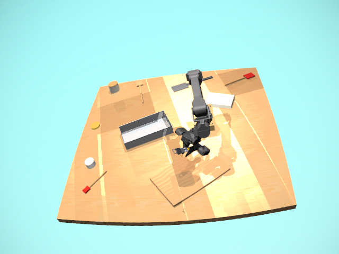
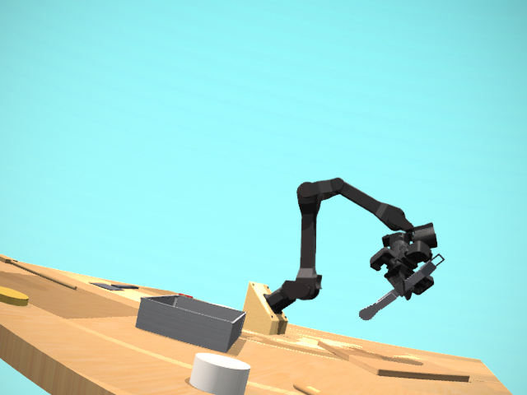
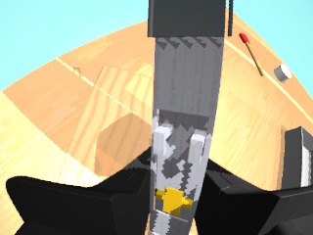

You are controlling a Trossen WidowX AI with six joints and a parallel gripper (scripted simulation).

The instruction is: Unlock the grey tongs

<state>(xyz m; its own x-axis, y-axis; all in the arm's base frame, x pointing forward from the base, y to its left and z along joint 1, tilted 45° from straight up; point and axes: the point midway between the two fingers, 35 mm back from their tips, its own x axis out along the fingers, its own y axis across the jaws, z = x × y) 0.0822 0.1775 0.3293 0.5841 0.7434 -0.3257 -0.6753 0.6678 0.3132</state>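
My gripper tip is now 160 mm above the wooden board, 10 mm to the left of it and 10 mm past it. From my gripper tip the other things lie so: roasting tin 370 mm to the right, 270 mm ahead, 140 mm below; white cylinder 600 mm ahead, 150 mm below, 130 mm to the right; yellow lock piece 30 mm above, 20 mm behind, 10 mm to the right.
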